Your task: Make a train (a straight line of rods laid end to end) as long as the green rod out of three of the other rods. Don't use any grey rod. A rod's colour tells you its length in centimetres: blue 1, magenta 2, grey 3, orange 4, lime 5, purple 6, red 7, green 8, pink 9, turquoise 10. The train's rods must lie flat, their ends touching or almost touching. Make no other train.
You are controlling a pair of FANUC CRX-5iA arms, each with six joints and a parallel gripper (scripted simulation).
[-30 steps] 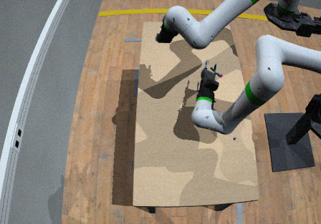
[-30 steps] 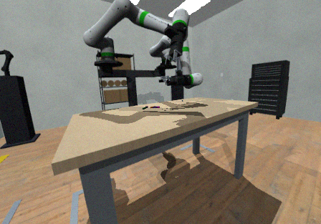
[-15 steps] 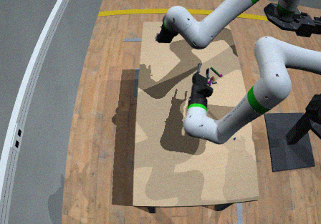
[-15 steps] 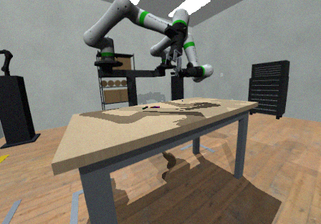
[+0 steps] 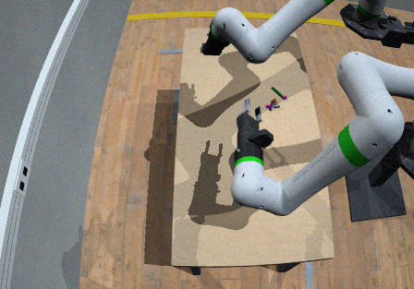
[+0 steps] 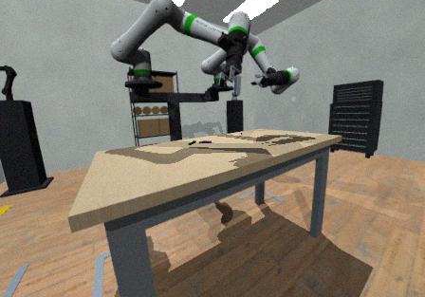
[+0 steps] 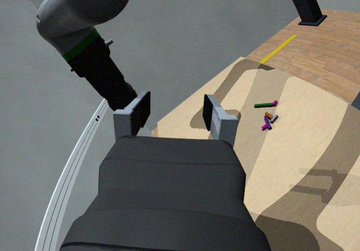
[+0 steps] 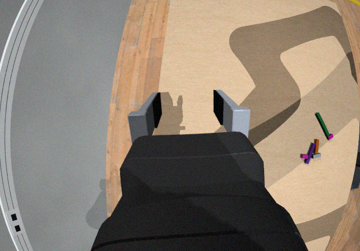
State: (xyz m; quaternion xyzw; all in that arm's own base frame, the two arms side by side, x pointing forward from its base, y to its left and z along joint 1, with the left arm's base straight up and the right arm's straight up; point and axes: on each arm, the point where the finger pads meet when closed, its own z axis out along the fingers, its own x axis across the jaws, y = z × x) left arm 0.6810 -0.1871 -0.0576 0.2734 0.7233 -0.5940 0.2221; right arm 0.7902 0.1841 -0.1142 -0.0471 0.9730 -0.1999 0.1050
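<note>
Right now the green rod is 35 cm behind my right hand and 31 cm below it. From my right hand the other things lie so: orange rod (33 cm behind, 31 cm below, 6 cm to the left); grey rod (33 cm behind, 31 cm below, 9 cm to the left); purple rod (31 cm below, 30 cm behind, 8 cm to the left).
</note>
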